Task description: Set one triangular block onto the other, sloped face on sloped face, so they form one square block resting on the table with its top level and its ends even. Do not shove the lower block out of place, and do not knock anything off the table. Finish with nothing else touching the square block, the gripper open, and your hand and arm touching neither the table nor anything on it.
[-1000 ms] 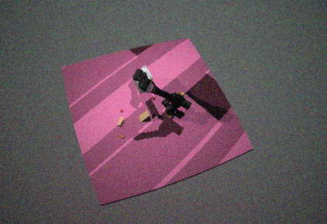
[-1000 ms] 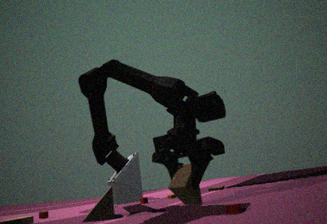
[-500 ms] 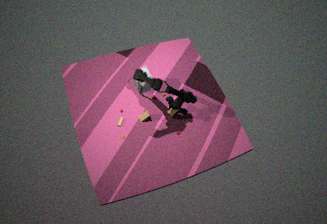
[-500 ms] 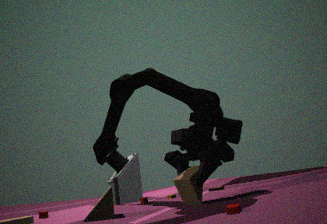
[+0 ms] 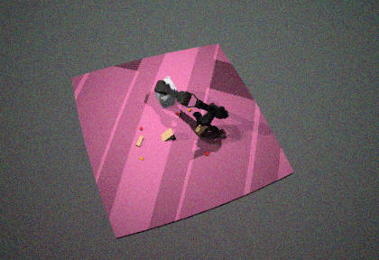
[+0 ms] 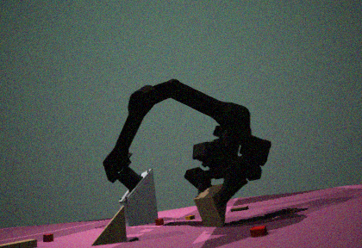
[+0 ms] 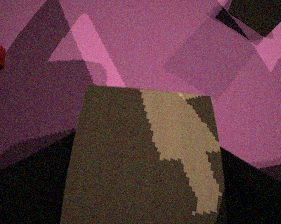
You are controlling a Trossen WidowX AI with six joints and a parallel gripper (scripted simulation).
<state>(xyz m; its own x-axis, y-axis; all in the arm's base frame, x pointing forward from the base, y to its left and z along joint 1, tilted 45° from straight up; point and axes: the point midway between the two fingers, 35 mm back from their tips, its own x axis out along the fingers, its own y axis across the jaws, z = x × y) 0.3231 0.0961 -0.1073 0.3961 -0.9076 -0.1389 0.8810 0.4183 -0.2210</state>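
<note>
The triangular block is 10 mm to the left of my gripper tip and 10 mm above it. Also, from my gripper tip: thin tan piece 180 mm behind, 160 mm to the left, 40 mm below.
</note>
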